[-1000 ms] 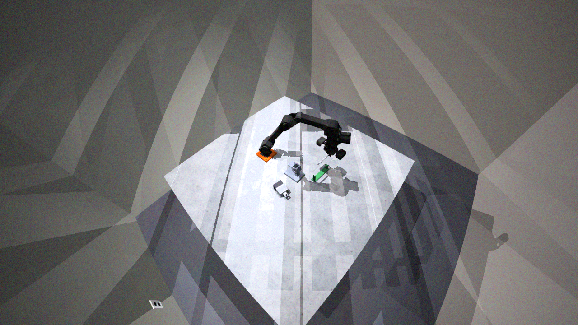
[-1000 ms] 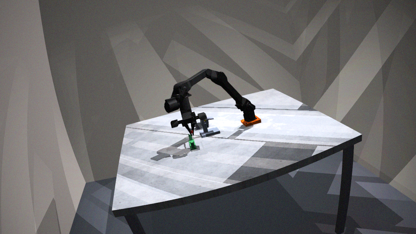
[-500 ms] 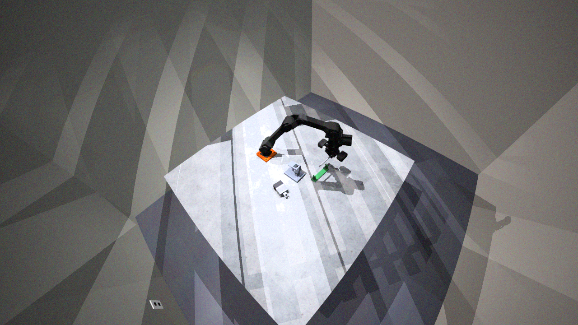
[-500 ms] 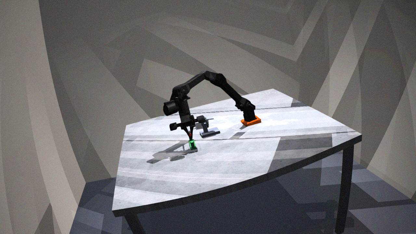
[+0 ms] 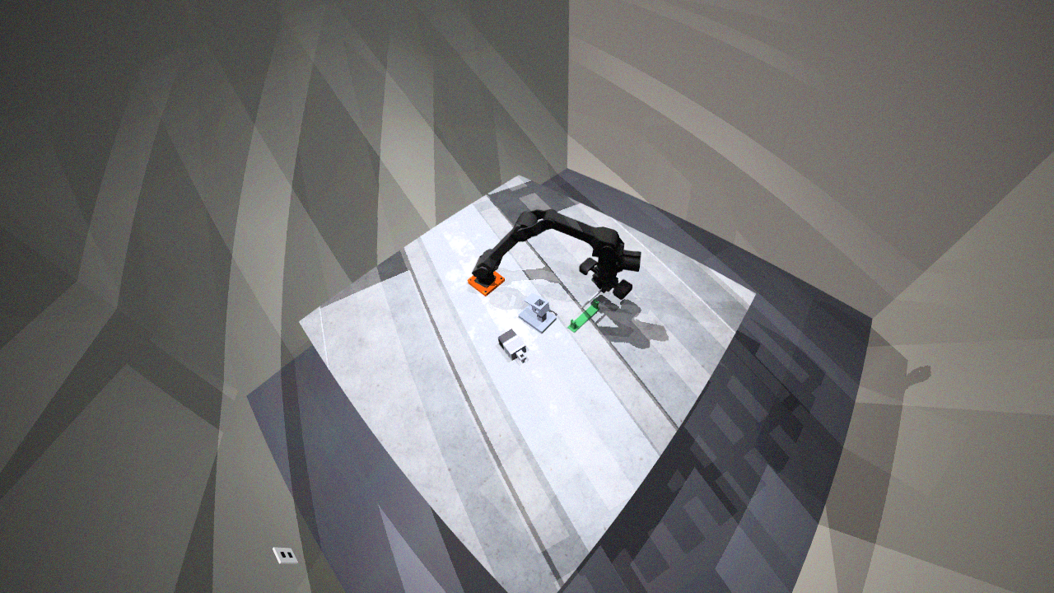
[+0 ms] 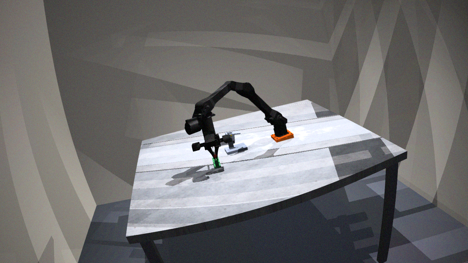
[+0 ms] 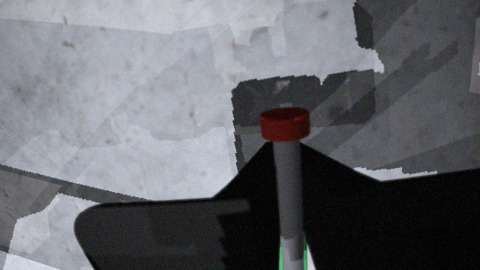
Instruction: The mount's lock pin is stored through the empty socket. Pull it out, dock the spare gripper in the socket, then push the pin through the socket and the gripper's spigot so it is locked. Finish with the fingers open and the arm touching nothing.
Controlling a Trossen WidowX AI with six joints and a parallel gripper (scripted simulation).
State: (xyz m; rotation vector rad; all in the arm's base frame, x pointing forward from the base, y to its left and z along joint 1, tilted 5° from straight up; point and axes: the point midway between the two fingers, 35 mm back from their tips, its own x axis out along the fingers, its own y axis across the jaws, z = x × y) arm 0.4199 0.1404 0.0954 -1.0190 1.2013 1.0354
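Right now the green pin cradle is 10 cm to the right of my gripper tip, 3 cm below it and 2 cm behind it. The rest, counted from my gripper tip: spare gripper (33 cm to the right, 16 cm behind, 3 cm below); then grey mount (18 cm to the right, 16 cm behind).
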